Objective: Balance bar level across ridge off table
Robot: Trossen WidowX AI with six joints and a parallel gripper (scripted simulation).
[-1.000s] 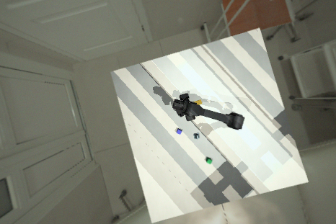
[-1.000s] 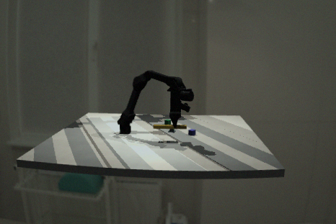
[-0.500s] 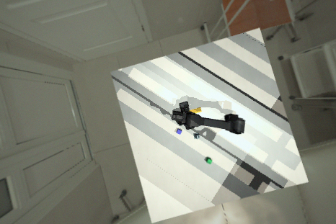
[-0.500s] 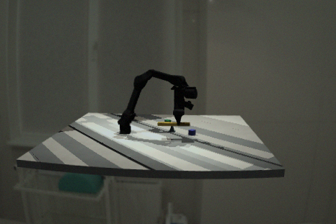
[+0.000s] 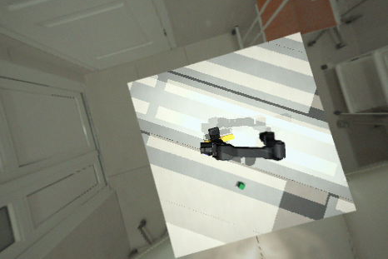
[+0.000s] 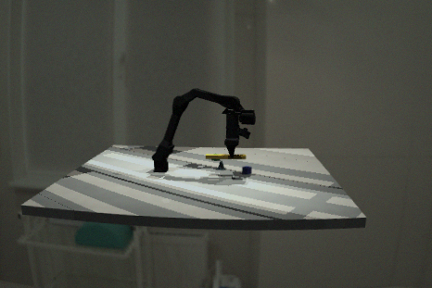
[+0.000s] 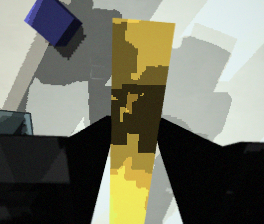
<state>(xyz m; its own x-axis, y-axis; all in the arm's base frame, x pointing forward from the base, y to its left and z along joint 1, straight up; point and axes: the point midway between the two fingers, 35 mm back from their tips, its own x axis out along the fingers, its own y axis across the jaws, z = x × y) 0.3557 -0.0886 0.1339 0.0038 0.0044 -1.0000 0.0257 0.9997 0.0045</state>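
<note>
Right now my gripper tip is 70 mm short of the small blue block, 80 mm to the right of it and 80 mm above it. From my gripper tip the other things lie so: yellow bar 30 mm behind; then small green block 100 mm behind, 370 mm to the left, 80 mm below.
</note>
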